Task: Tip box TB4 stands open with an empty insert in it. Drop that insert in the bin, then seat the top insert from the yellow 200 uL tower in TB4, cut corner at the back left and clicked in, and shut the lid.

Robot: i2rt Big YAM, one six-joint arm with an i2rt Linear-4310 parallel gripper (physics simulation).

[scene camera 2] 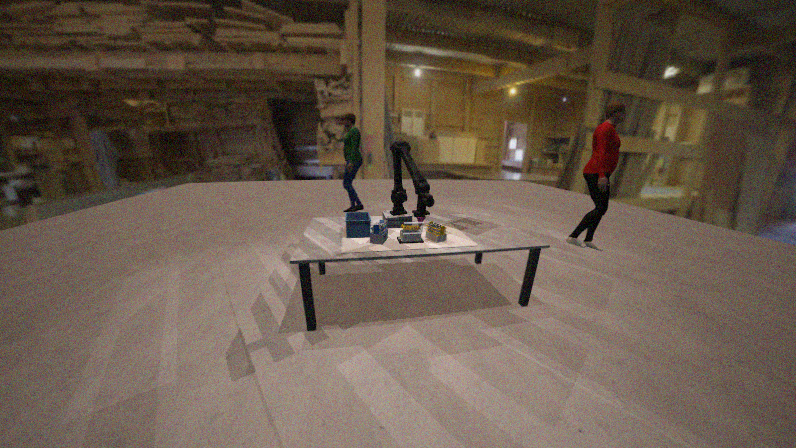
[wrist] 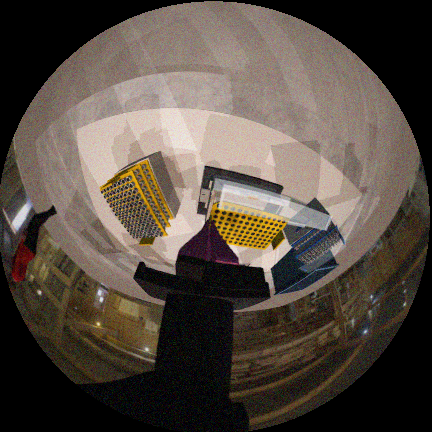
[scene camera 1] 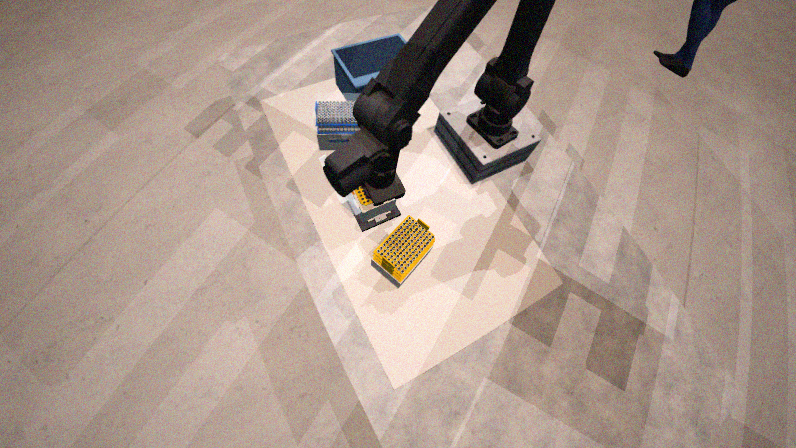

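Tip box TB4 [scene camera 1: 379, 214] [wrist: 238, 177] stands open on the pale mat, its clear lid [wrist: 282, 209] swung up behind. The empty yellow insert [scene camera 1: 362, 196] [wrist: 247, 229] sits at the box's top, close under my wrist. My gripper [wrist: 208, 222] [scene camera 1: 375, 195] is shut, its magenta fingertips pinched on the insert's near left edge. The yellow 200 uL tower [scene camera 1: 403, 249] [wrist: 137, 199] [scene camera 2: 435, 231] stands beside the box, full of tips. The blue bin [scene camera 1: 364, 58] [scene camera 2: 357, 224] [wrist: 296, 278] stands open at the mat's far end.
A blue tip tower [scene camera 1: 335, 119] [wrist: 318, 247] stands between TB4 and the bin. The arm's base [scene camera 1: 487, 141] is bolted beside the mat. The table [scene camera 2: 417, 253] stands in a hall; a person in green [scene camera 2: 351, 161] and one in red [scene camera 2: 601, 178] walk nearby.
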